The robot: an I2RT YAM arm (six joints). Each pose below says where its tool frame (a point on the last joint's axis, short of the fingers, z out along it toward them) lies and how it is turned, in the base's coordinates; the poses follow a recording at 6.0 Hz.
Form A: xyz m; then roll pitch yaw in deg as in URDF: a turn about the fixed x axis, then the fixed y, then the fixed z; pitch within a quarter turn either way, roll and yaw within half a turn.
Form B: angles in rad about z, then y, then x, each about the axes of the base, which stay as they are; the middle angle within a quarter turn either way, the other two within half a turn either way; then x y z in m. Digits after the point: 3 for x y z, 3 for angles.
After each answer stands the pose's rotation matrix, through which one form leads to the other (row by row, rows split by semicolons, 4 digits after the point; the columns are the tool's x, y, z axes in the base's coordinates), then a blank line. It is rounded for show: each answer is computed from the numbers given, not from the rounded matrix.
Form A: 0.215 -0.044 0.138 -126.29 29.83 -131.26
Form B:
2.836 0.927 2.598 0.215 -0.044 0.138
-0.5721 -0.1805 0.8001; -0.6521 0.6917 -0.3102; -0.4974 -0.6992 -0.5135

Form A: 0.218 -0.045 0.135 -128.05 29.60 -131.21
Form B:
2.794 0.916 2.646 0.218 -0.045 0.135
-0.5728 -0.2074 0.7930; -0.6541 0.6987 -0.2898; -0.4939 -0.6847 -0.5359

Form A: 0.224 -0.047 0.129 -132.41 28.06 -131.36
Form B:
2.699 0.869 2.744 0.224 -0.047 0.129
-0.5831 -0.2767 0.7638; -0.6623 0.7063 -0.2498; -0.4704 -0.6516 -0.5952

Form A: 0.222 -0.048 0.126 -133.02 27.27 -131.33
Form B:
2.681 0.856 2.753 0.222 -0.048 0.126
-0.5870 -0.2911 0.7554; -0.6675 0.7021 -0.2481; -0.4582 -0.6499 -0.6064

